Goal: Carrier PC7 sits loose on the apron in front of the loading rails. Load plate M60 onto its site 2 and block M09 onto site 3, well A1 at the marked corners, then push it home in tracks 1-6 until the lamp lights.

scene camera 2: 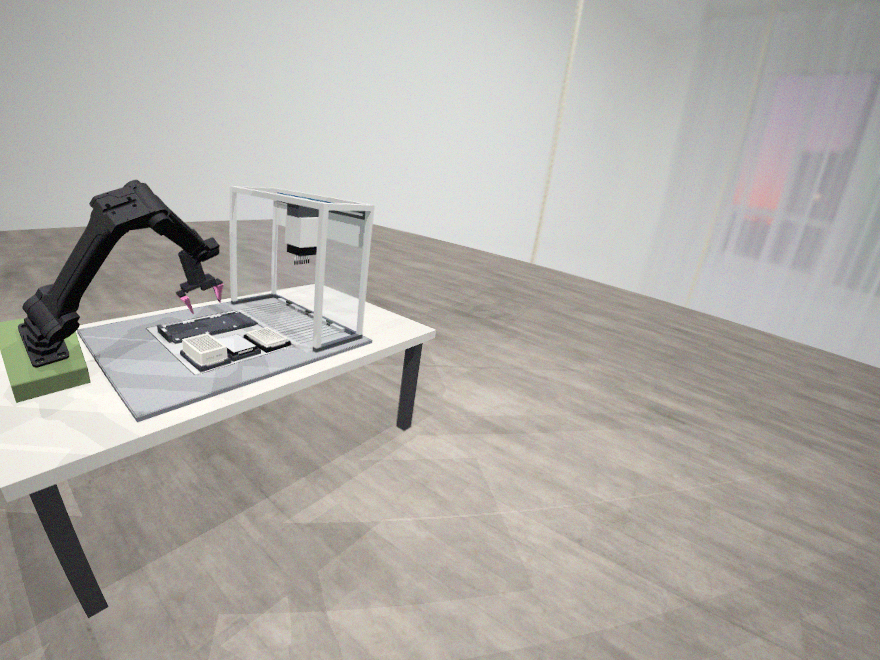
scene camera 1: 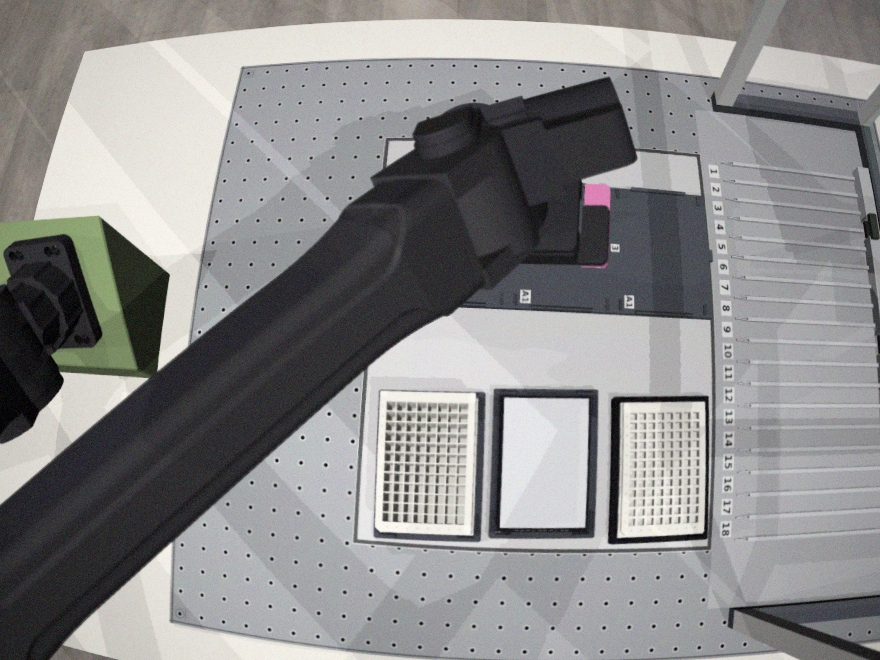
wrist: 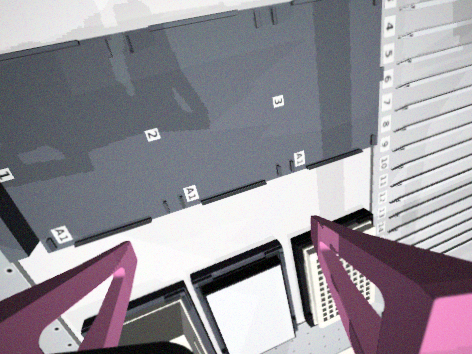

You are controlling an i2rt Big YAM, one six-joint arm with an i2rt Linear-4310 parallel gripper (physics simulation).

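Places are measured from the arm's base along level axes (x back, y right, z up), in centimetres.
Where they show: gripper, fingertip midpoint: [scene camera 2: 206,307] [scene camera 1: 538,256] [wrist: 221,238]; arm's base, origin of the base link: [scene camera 2: 44,342] [scene camera 1: 56,290].
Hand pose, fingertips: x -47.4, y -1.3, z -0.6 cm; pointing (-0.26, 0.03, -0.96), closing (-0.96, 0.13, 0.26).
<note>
Each offset is from my fingertips to the top centre of the thing. "*": to the spot under its first point.
Carrier PC7 @(dz -6.6, dx -2.8, dy -4.4 cm) [scene camera 1: 661,248] [scene camera 2: 220,324] [wrist: 225,100] lies flat on the white apron [scene camera 1: 533,348]; its right end is beside track labels about 3 to 8 in scene camera 1. Sites 1, 2 and 3 show bare in the wrist view, A1 marks along the near edge. My gripper [scene camera 1: 595,230] [scene camera 2: 204,306] [wrist: 221,238] is open and empty, above the carrier; the arm hides the carrier's left part in scene camera 1. A tall white block @(dz -4.2, dx +10.1, dy +16.9 cm) [scene camera 1: 426,461] [scene camera 2: 204,349] and a low white well plate @(dz -7.0, dx -11.8, dy +18.1 cm) [scene camera 1: 664,468] [scene camera 2: 267,338] [wrist: 326,300] sit in dark holders; their names are unreadable.
A dark-framed holder with a smooth white top @(dz -7.0, dx -0.5, dy +17.0 cm) [scene camera 1: 543,461] [scene camera 2: 243,348] [wrist: 250,310] stands between block and plate. The loading rails @(* dz -9.5, dx -29.9, dy +2.0 cm) [scene camera 1: 803,305] [wrist: 435,110] lie right of the carrier, under a framed enclosure [scene camera 2: 319,277] with a hanging pipette head @(dz +30.6, dx -35.7, dy +6.5 cm) [scene camera 2: 302,230]. The lamp's state cannot be made out.
</note>
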